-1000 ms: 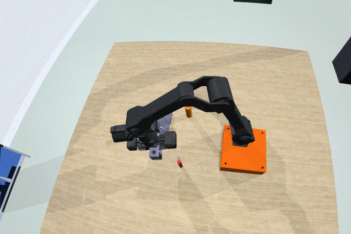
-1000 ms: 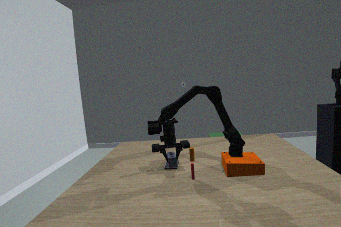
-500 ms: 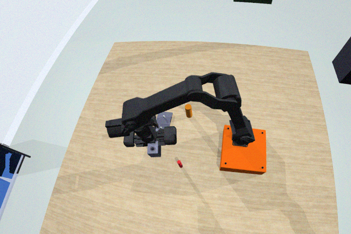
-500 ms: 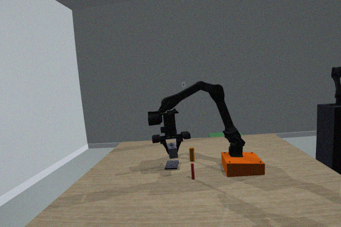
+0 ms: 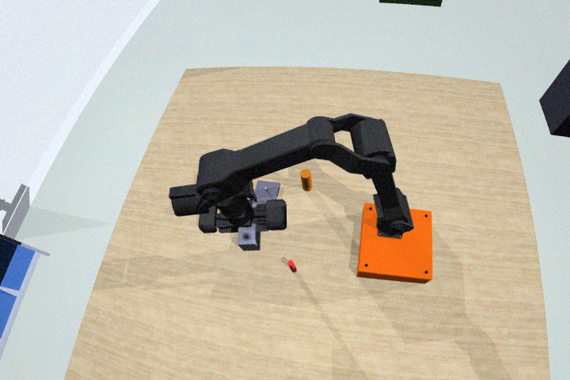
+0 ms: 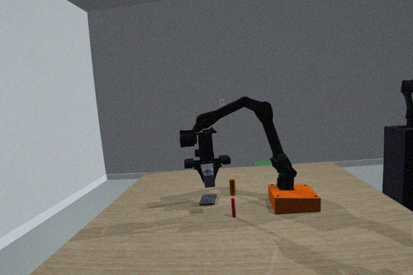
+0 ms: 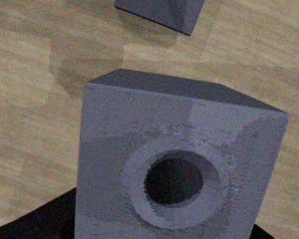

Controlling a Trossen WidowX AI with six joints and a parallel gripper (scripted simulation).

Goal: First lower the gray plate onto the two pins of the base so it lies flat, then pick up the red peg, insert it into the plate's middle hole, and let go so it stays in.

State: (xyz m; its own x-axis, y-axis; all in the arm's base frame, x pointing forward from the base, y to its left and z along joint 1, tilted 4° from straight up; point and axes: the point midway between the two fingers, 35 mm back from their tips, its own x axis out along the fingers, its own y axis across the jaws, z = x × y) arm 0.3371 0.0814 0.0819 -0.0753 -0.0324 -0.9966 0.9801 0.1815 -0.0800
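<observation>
Right now my gripper tip is 2 cm short of the gray base, 14 cm to the left of it and 13 cm above it. The rest, counted from my gripper tip: orange cylinder 9 cm behind, 20 cm to the right, 10 cm below; then red peg 10 cm behind, 5 cm to the left, 10 cm below; then gray plate 3 cm above.
</observation>
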